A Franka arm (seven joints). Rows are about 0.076 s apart.
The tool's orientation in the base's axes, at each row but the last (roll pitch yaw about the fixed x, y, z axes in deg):
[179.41 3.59 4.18]
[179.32 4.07 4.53]
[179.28 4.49 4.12]
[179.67 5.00 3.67]
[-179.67 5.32 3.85]
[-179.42 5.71 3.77]
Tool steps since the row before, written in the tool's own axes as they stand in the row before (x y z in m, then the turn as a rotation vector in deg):
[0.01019 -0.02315 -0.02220 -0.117 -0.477 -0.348]
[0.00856 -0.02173 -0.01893 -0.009 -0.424 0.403]
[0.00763 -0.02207 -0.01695 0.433 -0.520 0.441]
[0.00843 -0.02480 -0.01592 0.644 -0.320 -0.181]
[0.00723 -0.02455 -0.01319 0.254 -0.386 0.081]
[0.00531 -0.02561 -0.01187 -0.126 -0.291 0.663]
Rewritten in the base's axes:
[0.00981 0.02416 0.02128 -0.130 0.472 0.350]
[0.00810 0.02266 0.01802 -0.071 0.415 -0.406]
[0.00729 0.02286 0.01602 0.359 0.542 -0.480]
[0.00816 0.02547 0.01498 0.635 0.362 0.122]
[0.00677 0.02498 0.01260 0.219 0.402 -0.102]
[0.00480 0.02586 0.01154 -0.210 0.284 -0.644]

